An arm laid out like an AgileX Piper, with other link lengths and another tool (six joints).
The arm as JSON. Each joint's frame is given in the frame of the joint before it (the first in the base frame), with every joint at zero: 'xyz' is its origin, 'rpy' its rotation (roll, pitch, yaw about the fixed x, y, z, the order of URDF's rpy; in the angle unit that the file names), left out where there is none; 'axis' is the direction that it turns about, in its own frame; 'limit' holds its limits. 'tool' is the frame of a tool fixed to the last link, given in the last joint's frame.
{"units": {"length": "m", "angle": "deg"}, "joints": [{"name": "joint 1", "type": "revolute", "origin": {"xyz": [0.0, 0.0, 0.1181]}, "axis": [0.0, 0.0, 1.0], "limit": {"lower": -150.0, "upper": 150.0}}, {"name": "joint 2", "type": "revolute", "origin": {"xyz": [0.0, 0.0, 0.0]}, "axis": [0.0, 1.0, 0.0], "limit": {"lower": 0.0, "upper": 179.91}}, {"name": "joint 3", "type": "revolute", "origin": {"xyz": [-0.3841, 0.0, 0.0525]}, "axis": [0.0, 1.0, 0.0], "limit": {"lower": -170.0, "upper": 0.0}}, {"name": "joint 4", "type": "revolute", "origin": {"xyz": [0.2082, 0.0, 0.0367]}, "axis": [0.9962, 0.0, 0.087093], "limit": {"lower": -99.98, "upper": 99.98}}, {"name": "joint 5", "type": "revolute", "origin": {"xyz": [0.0, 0.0, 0.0]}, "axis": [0.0, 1.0, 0.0], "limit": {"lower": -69.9, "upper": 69.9}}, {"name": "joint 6", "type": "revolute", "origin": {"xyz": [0.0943, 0.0, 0.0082]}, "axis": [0.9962, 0.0, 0.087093], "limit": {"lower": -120.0, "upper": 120.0}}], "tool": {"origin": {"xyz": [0.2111, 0.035, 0.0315], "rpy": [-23.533, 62.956, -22.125]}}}
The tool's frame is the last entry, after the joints.
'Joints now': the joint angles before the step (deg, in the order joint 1, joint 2, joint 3, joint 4, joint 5, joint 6). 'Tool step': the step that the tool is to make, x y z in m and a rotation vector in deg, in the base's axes. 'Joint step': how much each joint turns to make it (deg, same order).
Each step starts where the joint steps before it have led.
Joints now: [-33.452, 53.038, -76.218, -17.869, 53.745, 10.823]
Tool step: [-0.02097, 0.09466, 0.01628, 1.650, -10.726, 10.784]
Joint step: [-0.005, -12.124, 4.188, 15.756, -1.046, -6.417]
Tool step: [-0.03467, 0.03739, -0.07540, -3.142, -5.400, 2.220]
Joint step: [0.004, -16.558, 24.572, 3.008, -14.270, -2.151]
